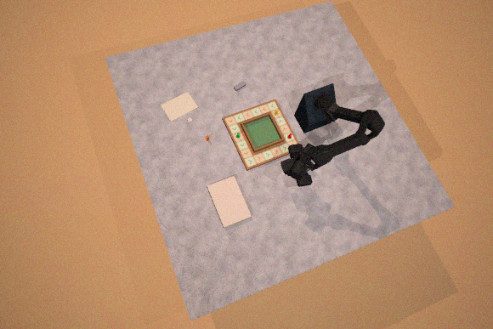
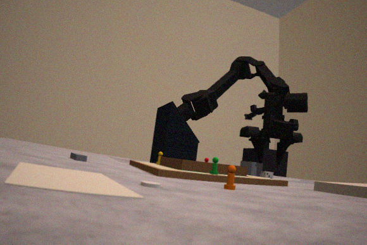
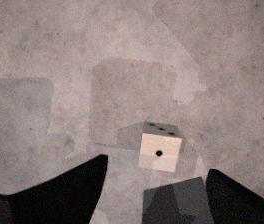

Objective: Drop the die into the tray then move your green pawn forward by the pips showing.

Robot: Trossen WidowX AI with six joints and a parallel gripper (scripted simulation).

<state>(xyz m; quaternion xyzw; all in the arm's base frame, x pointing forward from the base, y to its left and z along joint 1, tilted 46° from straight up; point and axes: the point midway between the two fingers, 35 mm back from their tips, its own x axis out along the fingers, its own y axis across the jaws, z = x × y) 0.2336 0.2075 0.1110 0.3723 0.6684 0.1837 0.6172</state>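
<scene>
The white die lies 40 mm below my gripper tip. Round my gripper tip: red pawn 70 mm behind, 170 mm to the right, 20 mm below; green pawn 150 mm ahead, 280 mm to the right, 20 mm below; green tray 40 mm ahead, 250 mm to the right, 40 mm below.
</scene>
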